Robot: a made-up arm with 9 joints. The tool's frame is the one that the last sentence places.
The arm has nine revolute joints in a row. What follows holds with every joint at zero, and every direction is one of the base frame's.
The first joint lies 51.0 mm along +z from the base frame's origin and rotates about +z.
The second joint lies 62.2 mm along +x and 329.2 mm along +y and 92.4 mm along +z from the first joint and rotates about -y.
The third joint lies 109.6 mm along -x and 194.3 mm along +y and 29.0 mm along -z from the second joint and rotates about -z.
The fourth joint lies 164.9 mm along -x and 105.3 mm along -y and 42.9 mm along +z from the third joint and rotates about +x.
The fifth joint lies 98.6 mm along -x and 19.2 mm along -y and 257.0 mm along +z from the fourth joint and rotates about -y.
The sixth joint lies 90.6 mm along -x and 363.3 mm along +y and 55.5 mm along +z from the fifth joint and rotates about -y.
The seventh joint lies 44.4 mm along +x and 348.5 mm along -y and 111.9 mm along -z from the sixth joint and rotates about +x.
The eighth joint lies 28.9 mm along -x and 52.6 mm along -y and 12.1 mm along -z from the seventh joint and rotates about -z.
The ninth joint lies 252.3 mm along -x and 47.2 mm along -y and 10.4 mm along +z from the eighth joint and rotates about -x.
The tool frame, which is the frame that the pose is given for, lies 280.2 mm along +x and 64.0 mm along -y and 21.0 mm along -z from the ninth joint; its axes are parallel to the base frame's.
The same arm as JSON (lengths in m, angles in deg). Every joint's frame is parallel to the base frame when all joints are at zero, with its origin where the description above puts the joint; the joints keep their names.
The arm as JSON. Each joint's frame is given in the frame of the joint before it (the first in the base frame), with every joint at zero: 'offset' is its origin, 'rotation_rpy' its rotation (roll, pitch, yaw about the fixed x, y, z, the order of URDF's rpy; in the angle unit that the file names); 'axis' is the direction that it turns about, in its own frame. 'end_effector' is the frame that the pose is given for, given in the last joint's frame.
{"length_unit": "m", "angle_unit": "deg", "chain": [
  {"id": "joint 1", "offset": [0.0, 0.0, 0.051], "rotation_rpy": [0.0, 0.0, 0.0], "axis": "+z"},
  {"id": "joint 2", "offset": [0.0622, 0.3292, 0.0924], "rotation_rpy": [0.0, 0.0, 0.0], "axis": "-y"},
  {"id": "joint 3", "offset": [-0.1096, 0.1943, -0.029], "rotation_rpy": [0.0, 0.0, 0.0], "axis": "-z"},
  {"id": "joint 4", "offset": [-0.1649, -0.1053, 0.0429], "rotation_rpy": [0.0, 0.0, 0.0], "axis": "+x"},
  {"id": "joint 5", "offset": [-0.0986, -0.0192, 0.257], "rotation_rpy": [0.0, 0.0, 0.0], "axis": "-y"},
  {"id": "joint 6", "offset": [-0.0906, 0.3633, 0.0555], "rotation_rpy": [0.0, 0.0, 0.0], "axis": "-y"},
  {"id": "joint 7", "offset": [0.0444, -0.3485, -0.1119], "rotation_rpy": [0.0, 0.0, 0.0], "axis": "+x"},
  {"id": "joint 8", "offset": [-0.0289, -0.0526, -0.0121], "rotation_rpy": [0.0, 0.0, 0.0], "axis": "-z"},
  {"id": "joint 9", "offset": [-0.2523, -0.0472, 0.0104], "rotation_rpy": [0.0, 0.0, 0.0], "axis": "-x"}
], "end_effector": {"offset": [0.2802, -0.064, -0.021], "rotation_rpy": [0.0, 0.0, 0.0]}}

